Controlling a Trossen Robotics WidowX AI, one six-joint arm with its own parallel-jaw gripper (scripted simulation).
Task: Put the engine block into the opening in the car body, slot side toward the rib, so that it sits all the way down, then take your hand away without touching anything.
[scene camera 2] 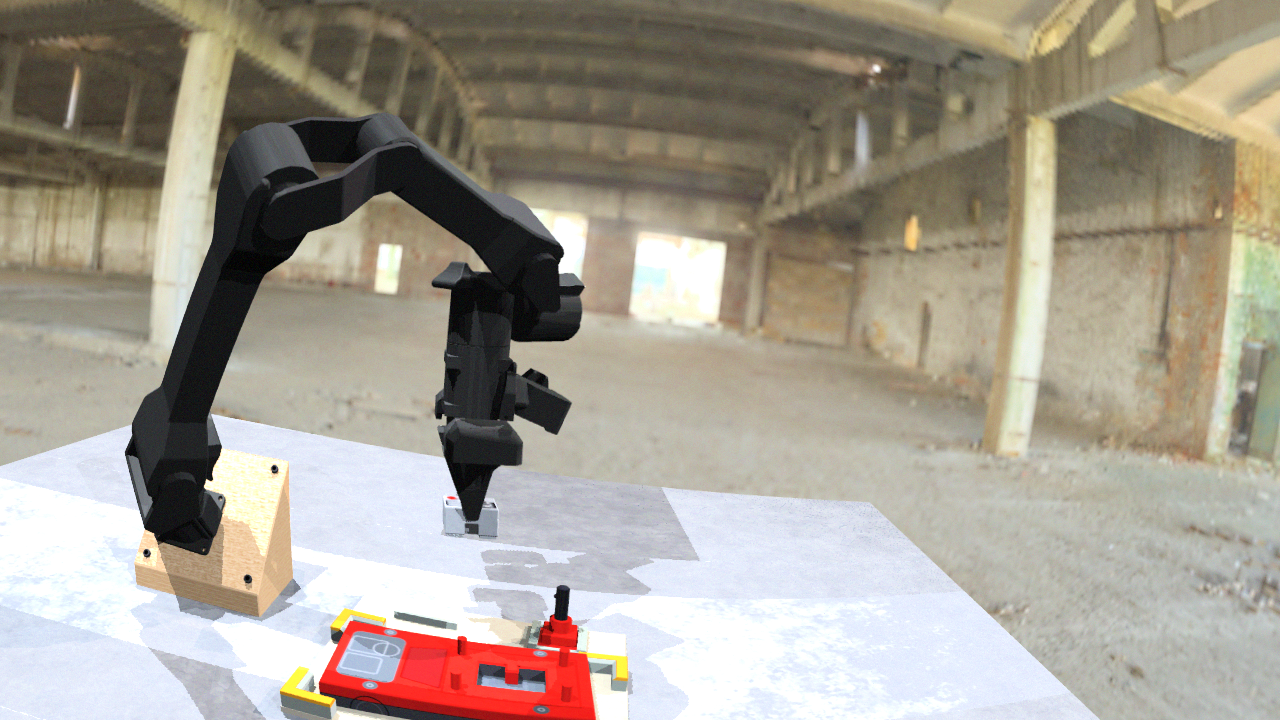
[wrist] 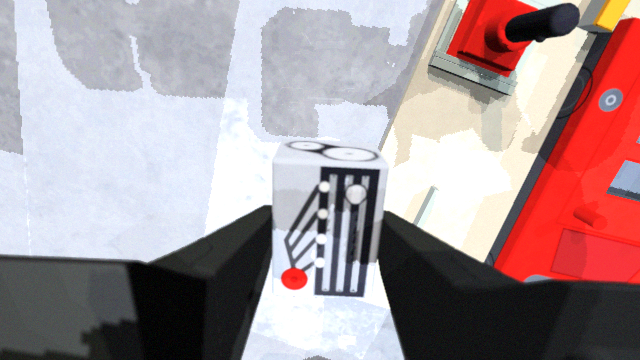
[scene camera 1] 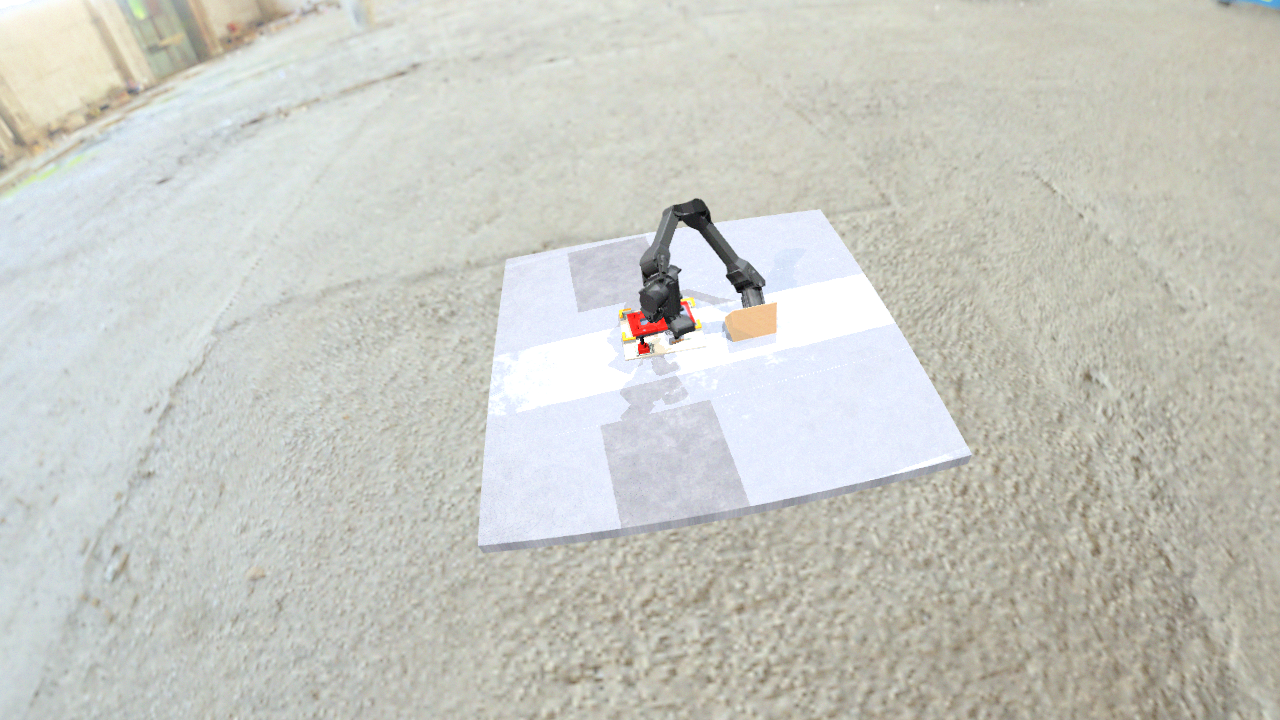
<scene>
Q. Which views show the gripper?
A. Scene camera 2, the wrist view and scene camera 1: all of them.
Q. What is the gripper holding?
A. An engine block.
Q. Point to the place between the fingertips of the gripper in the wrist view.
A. At 325, 219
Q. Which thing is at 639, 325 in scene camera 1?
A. A car body.
</scene>
